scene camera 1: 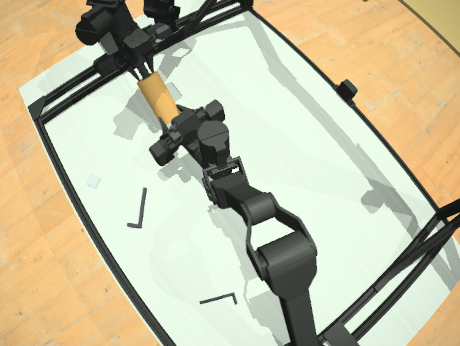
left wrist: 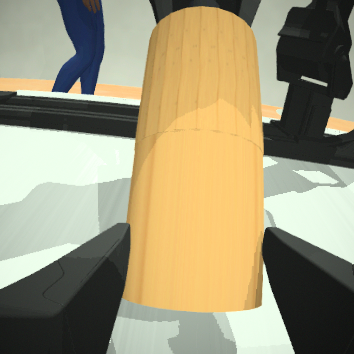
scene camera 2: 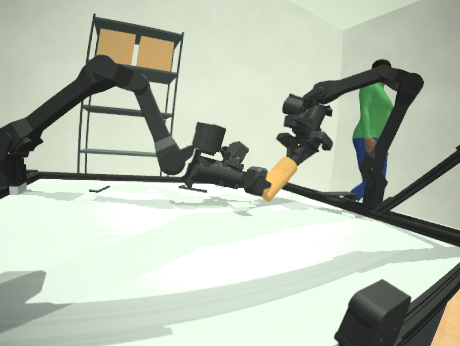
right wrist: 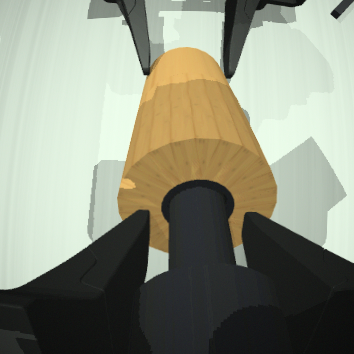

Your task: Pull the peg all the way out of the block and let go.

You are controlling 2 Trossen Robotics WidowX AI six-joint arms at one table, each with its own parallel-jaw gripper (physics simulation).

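Places are measured from the left arm's base along level axes (x ahead, y left, z up), in centimetres.
Pixels of known places: left gripper, fingertip midpoint: (scene camera 1: pixel 168 111) (left wrist: pixel 197 237) (scene camera 2: pixel 265 184) (right wrist: pixel 188 74); right gripper, fingertip midpoint: (scene camera 1: pixel 145 76) (left wrist: pixel 200 53) (scene camera 2: pixel 290 165) (right wrist: pixel 196 222); left arm's base at its link origin: (scene camera 2: pixel 8 183); right arm's base at its link origin: (left wrist: pixel 298 131) (scene camera 2: pixel 371 206).
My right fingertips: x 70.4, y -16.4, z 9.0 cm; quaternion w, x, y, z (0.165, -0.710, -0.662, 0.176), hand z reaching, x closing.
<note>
For each thing: its middle in the pictures, then the offset to it from my right fingertips. "*": a spot on its surface instead.
- light wooden cylindrical block at the middle of its body: (left wrist: pixel 197 154) (right wrist: pixel 188 125) (scene camera 1: pixel 158 98) (scene camera 2: pixel 276 178) dx -4.8, dy +0.1, dz -4.0 cm
- dark peg at the middle of its body: (right wrist: pixel 198 234) (scene camera 1: pixel 144 73) (scene camera 2: pixel 292 161) dx +0.3, dy +0.0, dz +1.0 cm
- small pale square at a spot on its surface: (scene camera 1: pixel 93 180) * dx -8.1, dy +24.3, dz -10.6 cm
A light wooden cylindrical block (scene camera 1: pixel 157 95) (scene camera 2: pixel 281 176) (left wrist: pixel 197 200) (right wrist: pixel 192 110) is held tilted above the table between the two arms. A dark peg (right wrist: pixel 201 230) with a thicker handle stands in the hole in the block's end; part of its shaft shows outside, and how deep it sits is hidden. My right gripper (scene camera 1: pixel 144 75) (scene camera 2: pixel 294 156) (right wrist: pixel 196 222) is shut on the peg. My left gripper (scene camera 1: pixel 171 118) (scene camera 2: pixel 266 186) (left wrist: pixel 197 237) is shut on the block near its other end, one finger against each side.
Two dark L-shaped pieces (scene camera 1: pixel 142 210) (scene camera 1: pixel 220 299) and a small pale square (scene camera 1: pixel 93 180) lie on the white table. A dark frame (scene camera 1: pixel 80 200) edges the table. In scene camera 2, a shelf unit (scene camera 2: pixel 176 75) and a person in green (scene camera 2: pixel 372 110) are behind it.
</note>
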